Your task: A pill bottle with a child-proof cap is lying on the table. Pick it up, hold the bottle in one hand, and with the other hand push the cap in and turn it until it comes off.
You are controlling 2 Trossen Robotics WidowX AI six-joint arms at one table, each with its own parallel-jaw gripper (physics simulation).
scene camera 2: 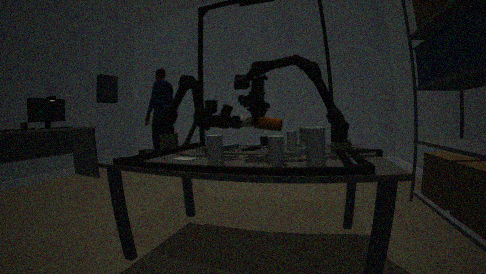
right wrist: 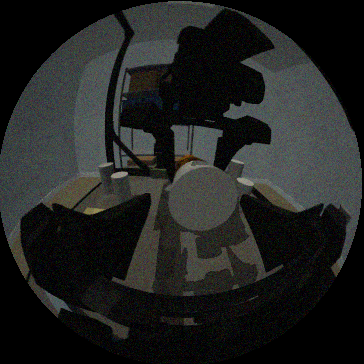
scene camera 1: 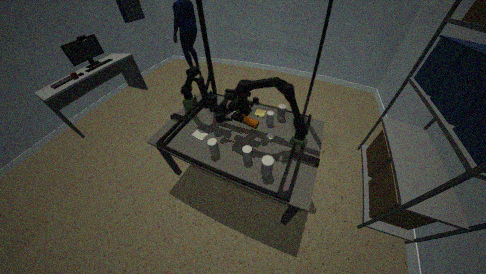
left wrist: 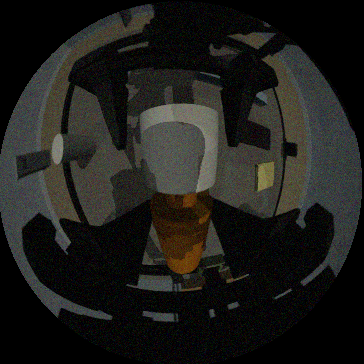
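Observation:
The orange pill bottle (scene camera 1: pixel 250 122) (scene camera 2: pixel 269 123) (left wrist: pixel 181 234) is held level above the table (scene camera 1: pixel 187 141), with its white cap (scene camera 2: pixel 246 121) (left wrist: pixel 179 149) (right wrist: pixel 202 202) pointing at the right arm. My left gripper (scene camera 1: pixel 242 113) (scene camera 2: pixel 257 122) (left wrist: pixel 180 202) comes down from above and is shut on the bottle's body. My right gripper (scene camera 1: pixel 227 116) (scene camera 2: pixel 240 122) (right wrist: pixel 197 198) is open. Its fingers stand on either side of the cap with a gap on each side, as the left wrist view (left wrist: pixel 174 101) shows. In the right wrist view the cap's flat face fills the middle between the fingers.
Several grey cylinders with white tops stand on the table, such as one (scene camera 1: pixel 213 148) at the front and one (scene camera 1: pixel 269 118) near the bottle. A yellow note (scene camera 1: pixel 260 112) and a white sheet (scene camera 1: pixel 199 134) lie flat. A person (scene camera 1: pixel 186 32) (scene camera 2: pixel 161 106) stands behind the table.

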